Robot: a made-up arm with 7 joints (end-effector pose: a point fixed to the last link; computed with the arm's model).
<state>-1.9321 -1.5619 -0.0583 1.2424 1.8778 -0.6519 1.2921</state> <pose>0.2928 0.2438 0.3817 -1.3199 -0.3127 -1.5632</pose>
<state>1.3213 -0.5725 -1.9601 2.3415 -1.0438 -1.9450 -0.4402</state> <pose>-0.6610 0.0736 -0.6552 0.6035 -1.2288 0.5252</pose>
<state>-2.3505 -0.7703 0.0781 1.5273 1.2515 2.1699 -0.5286</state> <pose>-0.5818 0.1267 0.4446 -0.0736 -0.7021 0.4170</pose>
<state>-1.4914 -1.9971 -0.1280 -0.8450 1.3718 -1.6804 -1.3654</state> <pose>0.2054 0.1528 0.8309 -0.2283 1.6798 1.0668</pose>
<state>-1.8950 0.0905 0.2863 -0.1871 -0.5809 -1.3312 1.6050</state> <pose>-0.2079 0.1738 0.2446 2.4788 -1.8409 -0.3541</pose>
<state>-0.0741 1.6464 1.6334 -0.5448 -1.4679 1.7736 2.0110</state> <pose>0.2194 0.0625 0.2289 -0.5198 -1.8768 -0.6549</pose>
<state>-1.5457 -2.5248 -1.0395 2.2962 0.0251 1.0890 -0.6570</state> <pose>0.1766 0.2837 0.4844 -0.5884 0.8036 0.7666</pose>
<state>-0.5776 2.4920 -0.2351 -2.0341 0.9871 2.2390 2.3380</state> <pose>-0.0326 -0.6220 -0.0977 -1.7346 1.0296 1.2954</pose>
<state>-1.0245 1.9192 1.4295 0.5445 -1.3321 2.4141 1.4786</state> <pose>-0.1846 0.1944 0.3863 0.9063 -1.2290 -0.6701</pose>
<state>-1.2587 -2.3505 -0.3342 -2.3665 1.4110 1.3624 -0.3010</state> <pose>0.4986 0.3589 0.2894 -0.2111 1.1112 -0.7942</pose>
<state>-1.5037 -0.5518 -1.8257 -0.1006 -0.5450 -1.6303 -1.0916</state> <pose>-0.0037 0.2691 -0.1868 -1.1084 0.0173 -2.0982</pose>
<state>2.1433 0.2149 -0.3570 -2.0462 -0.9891 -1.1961 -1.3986</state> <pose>0.0034 -0.7381 -0.1663 0.4249 -0.2904 2.1642</pose>
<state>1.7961 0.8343 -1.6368 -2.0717 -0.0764 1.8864 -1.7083</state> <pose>-1.0139 -0.2161 -0.0198 -3.0563 -0.1496 -0.5442</pose>
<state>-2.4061 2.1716 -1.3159 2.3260 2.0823 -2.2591 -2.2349</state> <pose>-0.6178 0.0873 -0.7539 0.0744 -0.2053 0.9560</pose>
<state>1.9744 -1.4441 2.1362 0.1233 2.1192 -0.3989 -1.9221</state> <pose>0.2972 0.1639 0.9921 1.2437 1.7749 -0.9621</pose>
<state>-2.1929 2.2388 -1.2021 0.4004 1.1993 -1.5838 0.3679</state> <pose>0.4501 0.2679 -0.4931 0.0446 2.2115 -1.2915</pose>
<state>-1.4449 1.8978 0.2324 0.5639 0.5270 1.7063 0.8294</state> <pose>-0.0956 0.1941 -0.0740 2.0037 0.0449 -0.1933</pose>
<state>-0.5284 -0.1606 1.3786 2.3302 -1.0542 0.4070 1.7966</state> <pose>0.0590 0.1723 0.3603 2.3886 -1.5196 0.1648</pose>
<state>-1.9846 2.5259 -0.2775 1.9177 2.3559 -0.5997 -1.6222</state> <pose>-0.0801 0.3744 -0.9847 1.6961 -0.5830 2.0290</pose>
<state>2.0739 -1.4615 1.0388 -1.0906 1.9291 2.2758 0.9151</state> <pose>-0.0346 -0.3200 0.1048 -0.3993 1.5083 -2.1164</pose>
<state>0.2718 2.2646 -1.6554 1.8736 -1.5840 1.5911 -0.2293</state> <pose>-0.2802 -0.6066 -0.2216 2.2678 -1.4576 0.5737</pose>
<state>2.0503 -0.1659 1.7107 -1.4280 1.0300 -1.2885 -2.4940</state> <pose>0.3254 -0.6766 0.1654 0.8695 2.1290 1.9484</pose>
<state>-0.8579 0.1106 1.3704 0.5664 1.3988 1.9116 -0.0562</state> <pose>-0.1945 0.3208 -0.2272 -2.4340 0.5054 0.5684</pose>
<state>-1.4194 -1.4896 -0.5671 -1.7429 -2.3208 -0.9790 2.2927</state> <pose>-0.2962 0.4594 0.1000 0.2495 1.5264 -0.6010</pose>
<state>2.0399 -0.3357 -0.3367 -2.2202 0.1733 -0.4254 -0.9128</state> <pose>-0.4813 -0.6452 -0.3917 1.4648 -0.3688 1.1742</pose>
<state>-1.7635 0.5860 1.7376 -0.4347 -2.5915 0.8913 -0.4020</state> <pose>0.4241 -0.3911 0.3464 1.1977 1.4279 0.4719</pose>
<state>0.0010 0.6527 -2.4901 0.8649 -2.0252 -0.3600 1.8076</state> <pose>-0.6821 0.0500 0.3029 -0.2631 2.1793 -1.2202</pose>
